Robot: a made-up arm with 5 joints.
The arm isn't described. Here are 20 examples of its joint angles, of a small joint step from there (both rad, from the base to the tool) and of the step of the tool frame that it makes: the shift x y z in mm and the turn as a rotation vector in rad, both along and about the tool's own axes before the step.
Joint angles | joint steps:
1: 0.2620 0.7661 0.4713 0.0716 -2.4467 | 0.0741 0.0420 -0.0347 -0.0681 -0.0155
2: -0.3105 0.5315 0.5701 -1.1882 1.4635 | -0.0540 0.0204 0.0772 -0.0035 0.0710
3: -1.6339 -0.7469 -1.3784 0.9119 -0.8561 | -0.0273 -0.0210 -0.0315 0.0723 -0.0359
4: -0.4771 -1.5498 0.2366 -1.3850 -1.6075 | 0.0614 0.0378 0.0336 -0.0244 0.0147
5: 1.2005 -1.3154 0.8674 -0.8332 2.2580 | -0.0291 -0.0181 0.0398 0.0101 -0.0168
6: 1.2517 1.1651 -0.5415 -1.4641 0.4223 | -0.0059 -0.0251 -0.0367 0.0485 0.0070
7: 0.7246 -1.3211 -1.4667 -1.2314 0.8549 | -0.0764 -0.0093 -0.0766 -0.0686 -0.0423
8: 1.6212 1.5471 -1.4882 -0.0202 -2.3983 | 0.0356 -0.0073 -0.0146 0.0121 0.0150
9: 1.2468 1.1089 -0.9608 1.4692 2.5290 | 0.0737 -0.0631 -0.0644 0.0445 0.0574
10: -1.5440 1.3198 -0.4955 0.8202 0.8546 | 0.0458 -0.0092 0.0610 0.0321 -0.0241
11: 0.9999 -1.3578 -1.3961 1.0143 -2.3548 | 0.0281 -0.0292 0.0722 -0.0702 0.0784
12: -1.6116 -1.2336 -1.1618 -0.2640 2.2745 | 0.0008 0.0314 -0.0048 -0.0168 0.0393
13: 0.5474 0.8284 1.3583 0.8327 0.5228 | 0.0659 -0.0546 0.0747 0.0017 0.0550
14: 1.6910 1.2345 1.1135 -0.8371 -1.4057 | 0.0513 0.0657 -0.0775 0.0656 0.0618
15: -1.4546 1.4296 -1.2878 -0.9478 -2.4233 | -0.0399 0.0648 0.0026 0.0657 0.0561
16: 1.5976 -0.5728 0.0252 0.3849 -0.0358 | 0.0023 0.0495 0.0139 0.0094 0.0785
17: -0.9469 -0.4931 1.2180 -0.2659 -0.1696 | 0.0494 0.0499 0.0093 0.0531 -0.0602
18: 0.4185 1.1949 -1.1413 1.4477 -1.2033 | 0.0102 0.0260 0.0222 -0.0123 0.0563
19: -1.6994 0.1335 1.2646 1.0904 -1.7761 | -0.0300 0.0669 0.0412 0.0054 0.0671
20: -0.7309 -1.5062 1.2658 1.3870 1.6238 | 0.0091 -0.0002 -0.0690 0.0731 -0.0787
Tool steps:
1: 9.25 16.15 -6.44 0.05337 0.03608 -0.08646
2: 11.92 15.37 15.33 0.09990 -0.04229 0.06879
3: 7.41 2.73 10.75 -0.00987 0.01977 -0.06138
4: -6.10 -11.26 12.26 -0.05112 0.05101 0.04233
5: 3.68 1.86 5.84 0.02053 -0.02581 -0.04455
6: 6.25 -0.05 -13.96 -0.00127 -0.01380 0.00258
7: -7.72 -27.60 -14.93 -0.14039 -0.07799 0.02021
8: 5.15 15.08 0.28 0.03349 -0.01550 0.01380
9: -16.39 22.03 33.87 -0.04934 0.06668 -0.01635
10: -17.69 -1.98 -5.57 0.06353 0.05505 -0.06959
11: -5.57 -6.49 -2.99 0.01545 0.02297 0.10603
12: 6.51 8.09 1.77 0.00721 -0.00667 0.03967
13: -10.86 4.37 -6.58 0.06791 -0.01239 0.04766
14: 3.22 -1.44 -12.24 -0.05345 0.00622 0.01051
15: 5.10 -24.76 19.33 -0.10810 -0.08303 0.02911
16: -12.98 -1.53 -12.43 -0.00557 0.07264 0.07876
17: -8.63 -10.47 -2.91 -0.06931 0.09828 -0.08448
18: 2.91 -3.49 -13.20 -0.03394 0.01171 0.04611
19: -1.01 -5.48 -12.20 -0.10534 -0.04906 0.08388
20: -0.60 -1.21 12.89 0.00377 0.00386 -0.08700
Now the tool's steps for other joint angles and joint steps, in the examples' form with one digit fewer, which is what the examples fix.
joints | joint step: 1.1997 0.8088 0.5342 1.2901 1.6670 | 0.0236 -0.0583 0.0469 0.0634 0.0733
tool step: -3.6 11.6 1.7 0.0501 -0.0252 0.0623
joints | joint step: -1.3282 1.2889 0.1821 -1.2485 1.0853 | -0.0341 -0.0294 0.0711 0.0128 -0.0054
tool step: 7.1 4.7 8.8 0.0637 -0.0005 0.0030
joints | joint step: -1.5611 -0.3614 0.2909 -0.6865 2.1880 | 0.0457 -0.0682 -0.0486 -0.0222 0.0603
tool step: -24.6 -21.0 -2.3 -0.0974 0.1039 0.0938
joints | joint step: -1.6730 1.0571 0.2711 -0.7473 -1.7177 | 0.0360 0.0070 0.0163 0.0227 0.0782
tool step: 10.7 -4.2 2.3 -0.0408 -0.0364 0.0577
